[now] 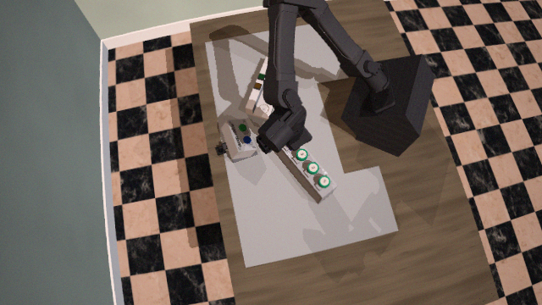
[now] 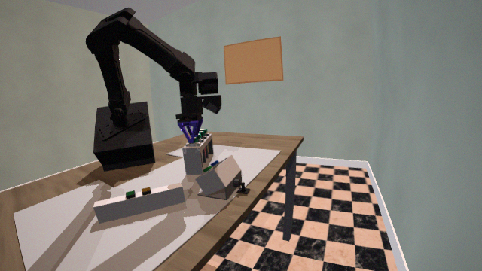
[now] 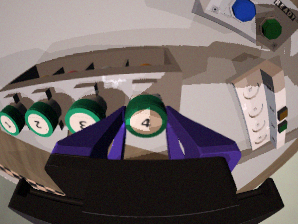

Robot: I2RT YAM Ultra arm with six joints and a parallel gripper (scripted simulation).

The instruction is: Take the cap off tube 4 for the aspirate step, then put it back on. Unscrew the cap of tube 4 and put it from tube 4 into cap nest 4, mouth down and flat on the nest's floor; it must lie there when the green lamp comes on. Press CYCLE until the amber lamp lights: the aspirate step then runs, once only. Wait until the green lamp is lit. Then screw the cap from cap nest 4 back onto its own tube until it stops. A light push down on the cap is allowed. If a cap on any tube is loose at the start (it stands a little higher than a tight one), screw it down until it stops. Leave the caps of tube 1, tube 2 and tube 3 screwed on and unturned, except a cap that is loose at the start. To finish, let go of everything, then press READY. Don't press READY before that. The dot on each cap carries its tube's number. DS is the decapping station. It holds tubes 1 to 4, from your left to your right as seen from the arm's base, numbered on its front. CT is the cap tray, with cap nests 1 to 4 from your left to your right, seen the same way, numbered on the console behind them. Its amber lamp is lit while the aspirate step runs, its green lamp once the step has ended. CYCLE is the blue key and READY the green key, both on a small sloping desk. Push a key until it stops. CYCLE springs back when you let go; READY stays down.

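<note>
Now: the cap 3 20 mm behind my hand and 50 mm to the left of it. Round my hand: cap 2 (50 mm behind, 90 mm to the left); then green ready key (140 mm ahead, 90 mm to the right, 50 mm below); then blue cycle key (130 mm ahead, 50 mm to the right, 50 mm below).
</note>
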